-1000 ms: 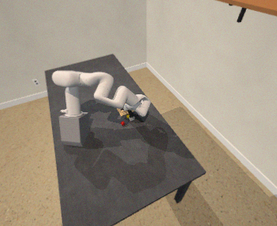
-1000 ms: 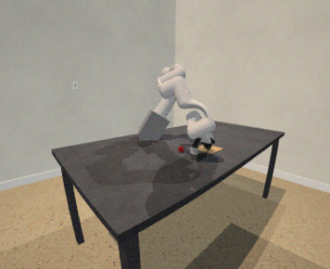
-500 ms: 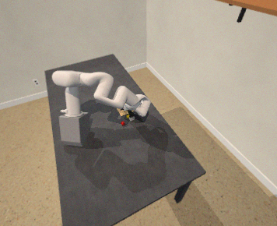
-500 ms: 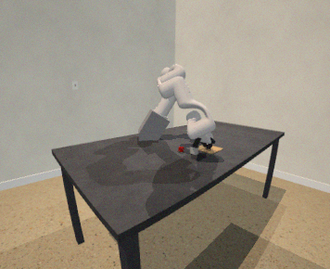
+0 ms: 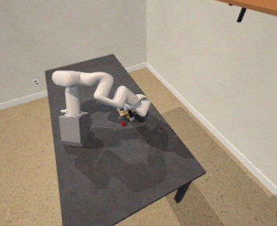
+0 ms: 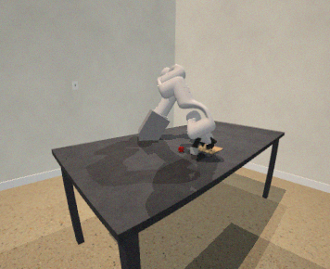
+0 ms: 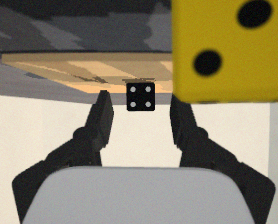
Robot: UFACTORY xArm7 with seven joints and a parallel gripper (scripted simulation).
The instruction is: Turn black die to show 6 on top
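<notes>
Now: hand 20 mm above the black die and 10 mm to the right of it. The rest, counted from my hand: yellow die (90 mm to the right, 20 mm below, 10 mm ahead); then red die (160 mm to the right, 50 mm behind, 20 mm below); then mat (30 mm below, 10 mm to the left).
</notes>
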